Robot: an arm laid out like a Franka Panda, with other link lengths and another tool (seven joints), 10 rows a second.
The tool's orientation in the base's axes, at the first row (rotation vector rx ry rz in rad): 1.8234 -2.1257 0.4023
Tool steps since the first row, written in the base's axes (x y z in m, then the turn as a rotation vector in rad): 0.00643 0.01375 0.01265 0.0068 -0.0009 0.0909; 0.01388 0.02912 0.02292 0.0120 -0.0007 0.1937; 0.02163 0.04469 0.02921 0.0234 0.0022 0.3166; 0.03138 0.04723 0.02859 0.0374 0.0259 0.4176
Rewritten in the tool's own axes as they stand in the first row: -0.00812 -0.00443 -0.01746 0.0371 -0.0078 -0.0829; -0.01881 -0.00960 -0.03346 0.0783 -0.0140 -0.1770; -0.03136 -0.01499 -0.04593 0.1244 -0.0261 -0.2909; -0.03528 -0.02424 -0.04691 0.1424 -0.0375 -0.3934
